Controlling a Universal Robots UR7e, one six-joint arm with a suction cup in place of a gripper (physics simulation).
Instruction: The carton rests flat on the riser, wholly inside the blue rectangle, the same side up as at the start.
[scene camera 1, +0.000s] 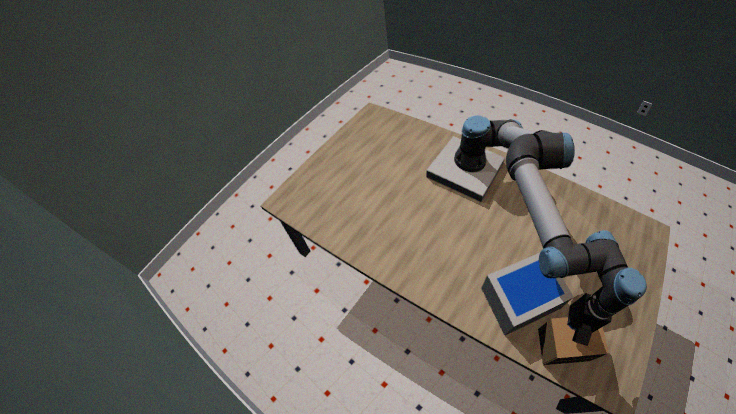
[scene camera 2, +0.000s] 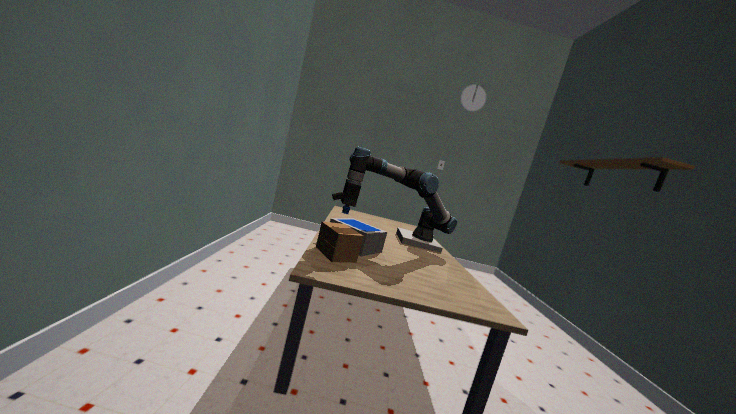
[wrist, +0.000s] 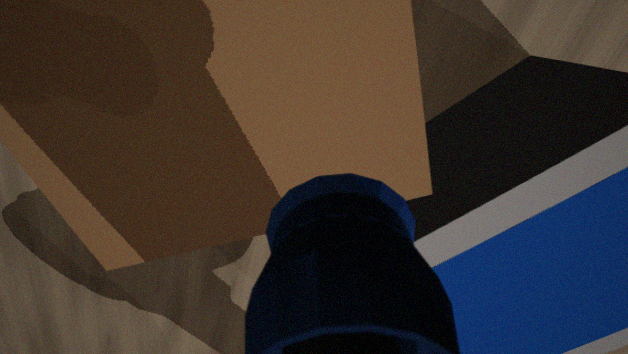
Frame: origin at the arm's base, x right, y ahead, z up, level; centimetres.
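Seen in the pictures: hand at its tool point: (scene camera 2: 345, 212) (wrist: 340, 239); arm's base at its link origin: (scene camera 1: 470, 160) (scene camera 2: 422, 237).
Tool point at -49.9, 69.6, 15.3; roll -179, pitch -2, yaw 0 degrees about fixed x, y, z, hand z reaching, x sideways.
Offsets run from my tool point to a thing's top centre, as dx, dy, dz. Level surfaces: height alone.
The brown carton {-5.3, +0.6, -6.5} (scene camera 1: 576, 347) (scene camera 2: 347, 247) (wrist: 330, 100) stands on the table beside the riser, outside the blue rectangle. The grey riser {+14.1, -12.1, -7.5} (scene camera 1: 496, 308) (scene camera 2: 373, 244) (wrist: 525, 115) has a pale rim around the blue rectangle {+14.1, -12.1, -7.5} (scene camera 1: 530, 288) (scene camera 2: 360, 225) (wrist: 540, 250), which bears no carton. My suction gripper (scene camera 2: 345, 209) (wrist: 342, 200) holds nothing and is open. In the second scene view its blue cup is apart from the carton, higher than the carton's top. In the wrist view the cup overlaps the carton's edge near the riser. In the first scene view the wrist mostly hides the cup.
The wooden table {dz -19.5} (scene camera 1: 360, 180) (scene camera 2: 437, 296) carries the riser, the carton and the arm's pale base plate (scene camera 1: 452, 177) (scene camera 2: 411, 240). The carton is near a table corner. A wall shelf (scene camera 2: 622, 163) is at the right in the second scene view, away from the table.
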